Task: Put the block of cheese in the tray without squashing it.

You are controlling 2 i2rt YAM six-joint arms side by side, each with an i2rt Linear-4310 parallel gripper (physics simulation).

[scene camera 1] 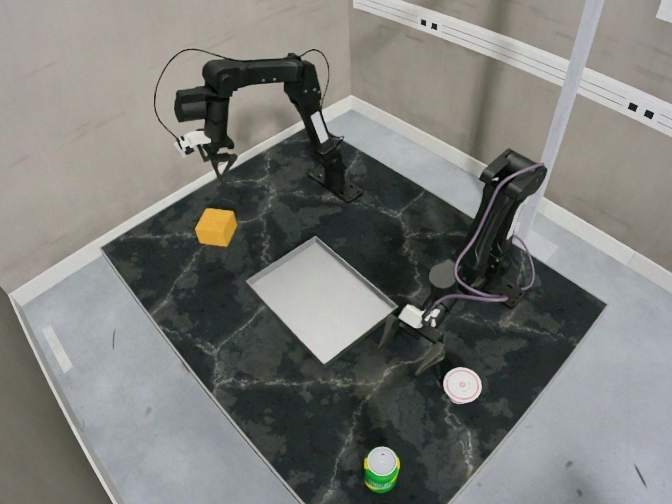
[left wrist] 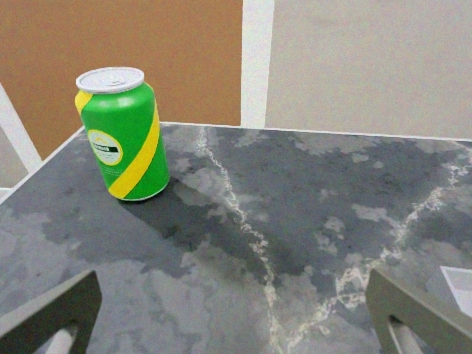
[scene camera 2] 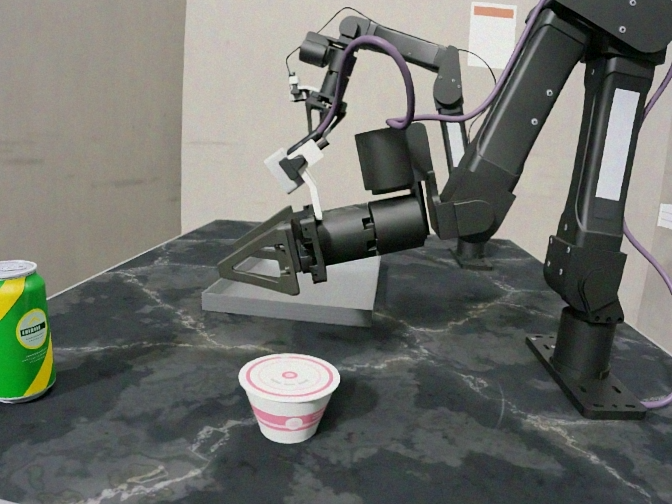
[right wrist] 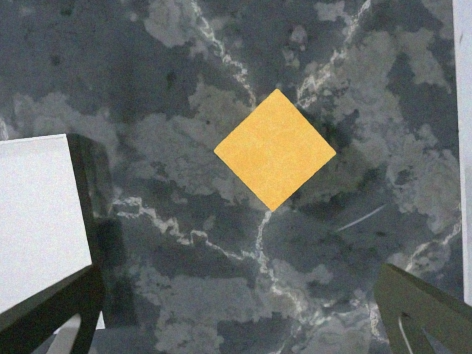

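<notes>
The block of cheese [scene camera 1: 216, 227] [right wrist: 275, 150] is an orange-yellow cube, flat on the dark marbled table at the upper left in scene camera 1. It does not show in scene camera 2. The shallow grey tray [scene camera 1: 325, 303] [scene camera 2: 287, 313] [left wrist: 465, 287] [right wrist: 40, 210] lies mid-table with a bare floor. My right gripper [scene camera 1: 221, 169] [scene camera 2: 319, 135] [right wrist: 239, 278] is open and empty, pointing down, raised above the table; the cheese shows beyond its fingers, turned cornerwise. My left gripper [scene camera 1: 399, 360] [scene camera 2: 222, 265] [left wrist: 233, 282] is open and empty, low beside the tray's right corner.
A white and pink lidded cup [scene camera 1: 462, 385] [scene camera 2: 289, 398] stands near my left gripper. A green and yellow can [scene camera 1: 381, 469] [scene camera 2: 24, 330] [left wrist: 125, 135] stands near the table's front corner. Walls rise behind both arms.
</notes>
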